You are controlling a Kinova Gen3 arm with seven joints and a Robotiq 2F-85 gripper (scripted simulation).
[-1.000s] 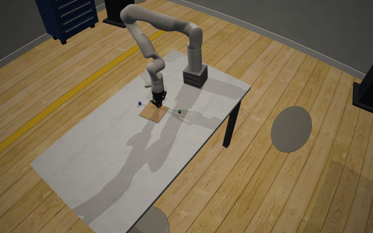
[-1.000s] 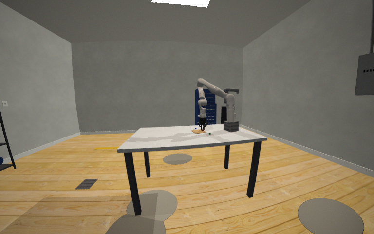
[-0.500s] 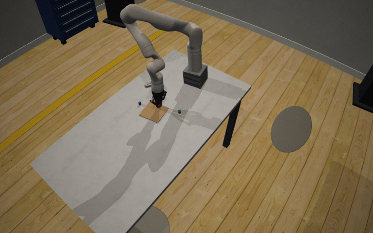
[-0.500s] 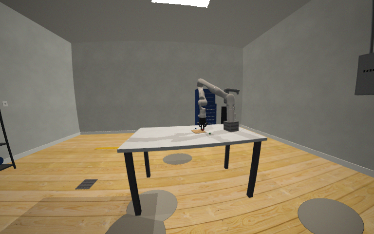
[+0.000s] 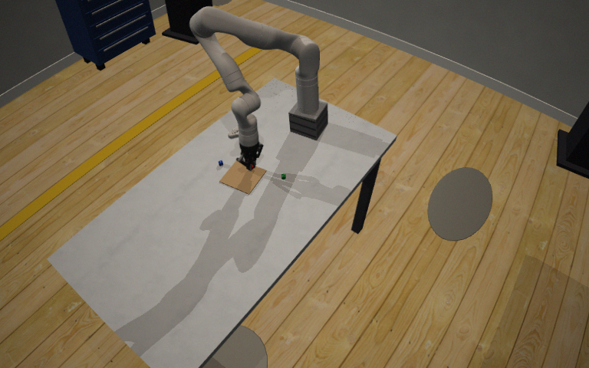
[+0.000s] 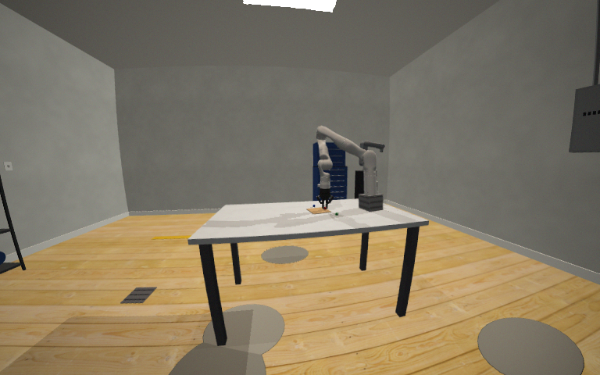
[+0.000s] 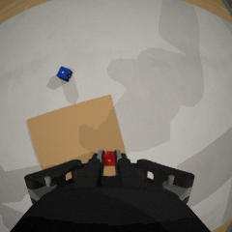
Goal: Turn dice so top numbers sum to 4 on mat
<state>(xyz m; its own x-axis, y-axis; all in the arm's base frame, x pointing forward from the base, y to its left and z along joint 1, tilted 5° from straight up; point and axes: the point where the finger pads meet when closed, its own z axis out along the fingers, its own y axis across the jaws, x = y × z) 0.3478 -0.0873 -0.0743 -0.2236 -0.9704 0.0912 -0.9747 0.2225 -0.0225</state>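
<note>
The red die lies 1 cm below my hand. From my hand the other things lie so: blue die: 4 cm ahead, 13 cm to the right, 2 cm below; tan mat: 5 cm ahead, 1 cm to the right, 3 cm below; green die: 3 cm behind, 14 cm to the left, 2 cm below.
</note>
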